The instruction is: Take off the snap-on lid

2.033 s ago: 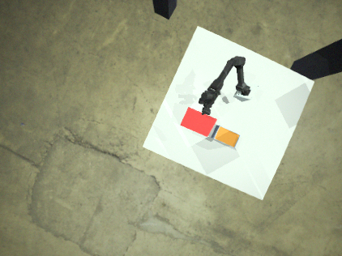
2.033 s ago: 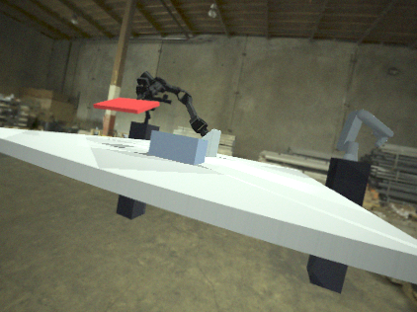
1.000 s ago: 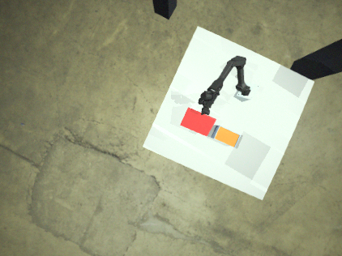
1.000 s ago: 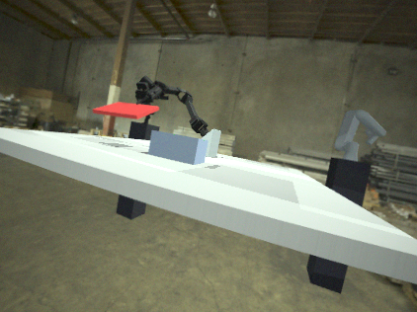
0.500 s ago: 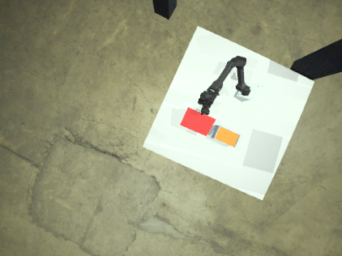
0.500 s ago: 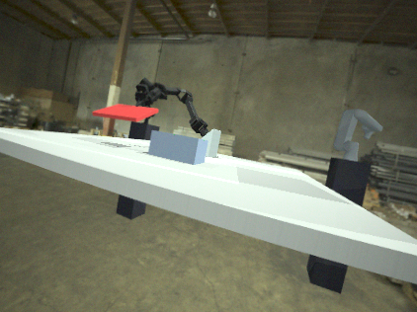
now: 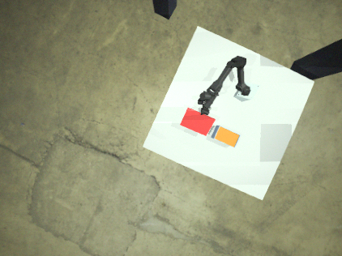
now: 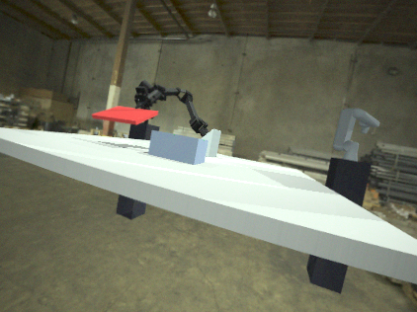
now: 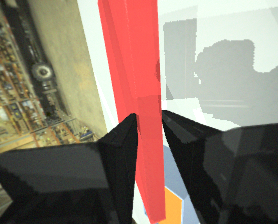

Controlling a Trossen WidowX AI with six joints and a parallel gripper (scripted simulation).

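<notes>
Now: gripper tip 70 mm short of the red lid, 30 mm above it and 10 mm to the right of it. The rest, counted from my gripper tip: storage box 320 mm to the left, 140 mm below, 60 mm ahead.
</notes>
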